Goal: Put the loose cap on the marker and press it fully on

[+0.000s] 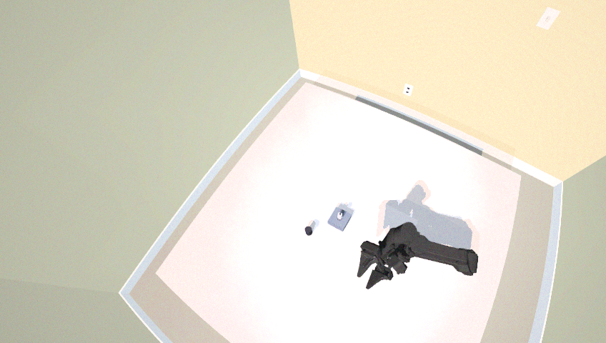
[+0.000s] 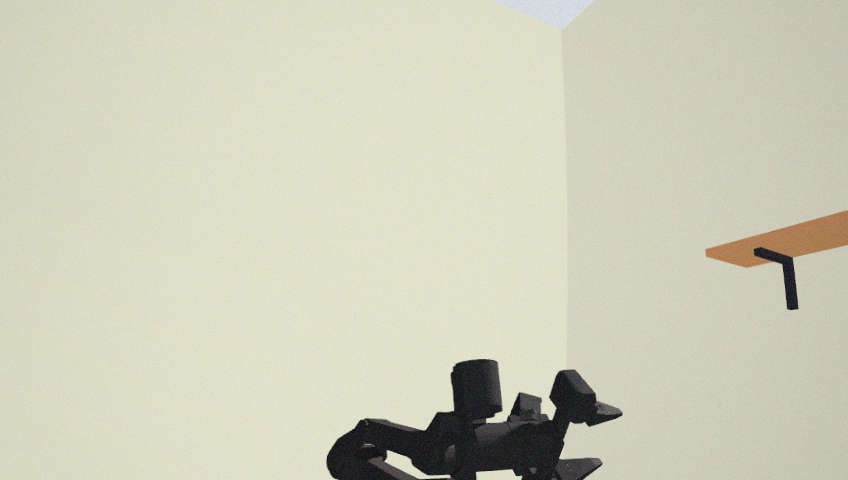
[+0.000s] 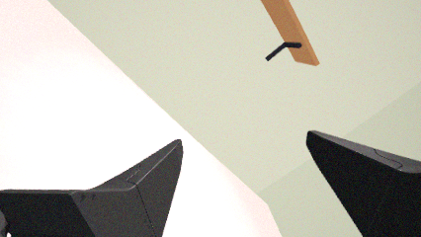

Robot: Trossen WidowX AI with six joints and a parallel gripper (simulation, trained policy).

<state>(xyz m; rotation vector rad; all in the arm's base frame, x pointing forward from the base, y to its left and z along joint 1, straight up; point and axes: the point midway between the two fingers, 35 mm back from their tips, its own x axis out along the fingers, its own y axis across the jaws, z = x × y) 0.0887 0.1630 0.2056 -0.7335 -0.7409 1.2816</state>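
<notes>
Right now my gripper tip is 27 cm short of the dark cylindrical cap, 10 cm to the left of it and 18 cm above it.
</notes>
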